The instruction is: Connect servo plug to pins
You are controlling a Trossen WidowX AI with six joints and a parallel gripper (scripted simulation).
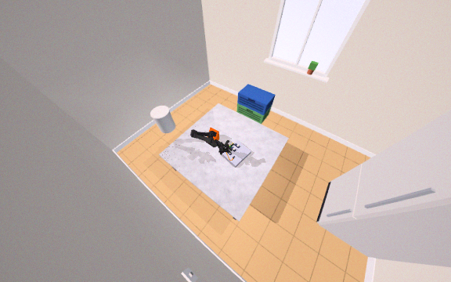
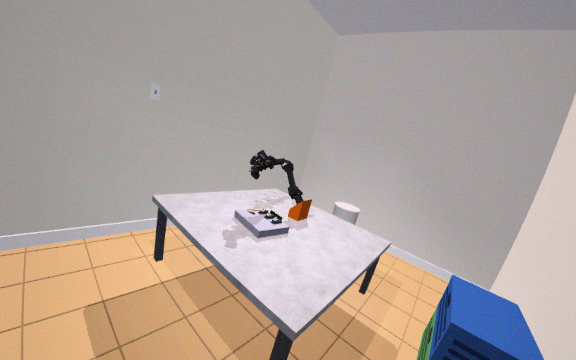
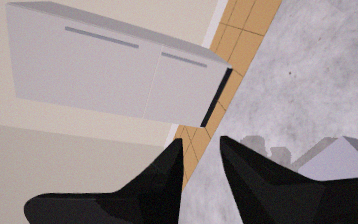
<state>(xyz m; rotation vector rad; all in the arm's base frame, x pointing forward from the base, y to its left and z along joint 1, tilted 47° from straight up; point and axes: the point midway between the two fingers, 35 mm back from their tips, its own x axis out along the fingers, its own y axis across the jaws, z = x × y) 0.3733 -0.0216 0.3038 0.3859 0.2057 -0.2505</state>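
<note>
Now: the green band 250 mm below my gripper tip, 200 mm to the left of it and 120 mm behind it. From my gripper tip the other things lie so: holder (300 mm below, 160 mm to the left, 30 mm ahead); then green board (280 mm below, 210 mm to the left, 120 mm behind).
</note>
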